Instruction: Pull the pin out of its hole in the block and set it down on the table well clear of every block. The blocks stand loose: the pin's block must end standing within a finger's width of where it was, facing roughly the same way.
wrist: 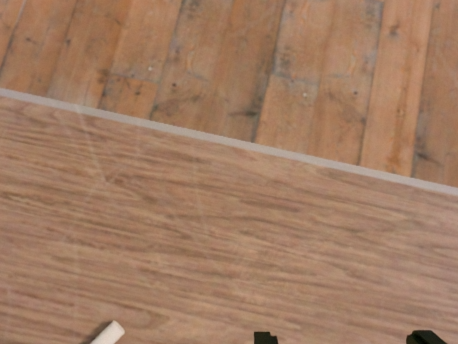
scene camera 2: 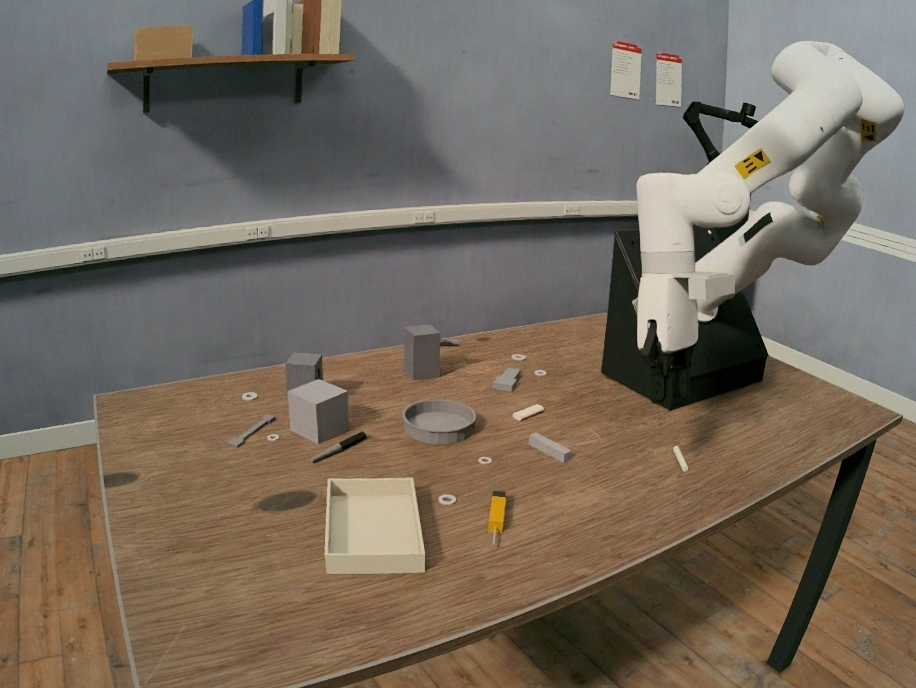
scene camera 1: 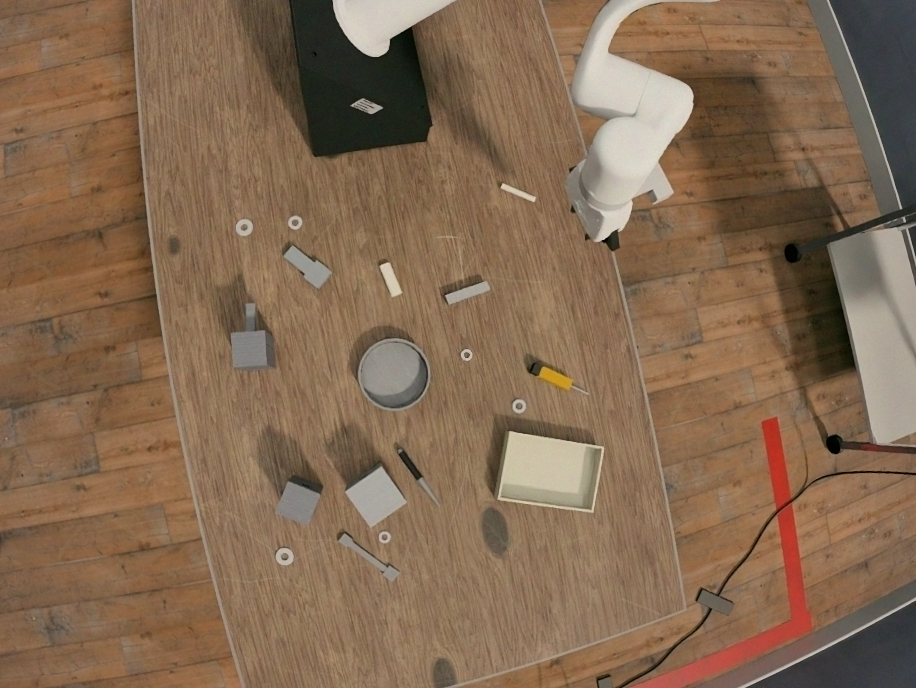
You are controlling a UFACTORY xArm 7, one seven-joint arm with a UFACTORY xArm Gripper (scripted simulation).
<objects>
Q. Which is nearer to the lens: the cream tray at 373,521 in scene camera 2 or the round grey dish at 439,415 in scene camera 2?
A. The cream tray.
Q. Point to a tall grey block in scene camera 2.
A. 421,343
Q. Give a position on a cream tray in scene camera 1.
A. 561,474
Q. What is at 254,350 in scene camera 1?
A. A tall grey block.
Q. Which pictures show the cream tray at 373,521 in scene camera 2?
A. Scene camera 2 and scene camera 1 only.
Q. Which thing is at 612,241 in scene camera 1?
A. My gripper.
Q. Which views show the round grey dish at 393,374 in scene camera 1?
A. Scene camera 2 and scene camera 1 only.
</objects>
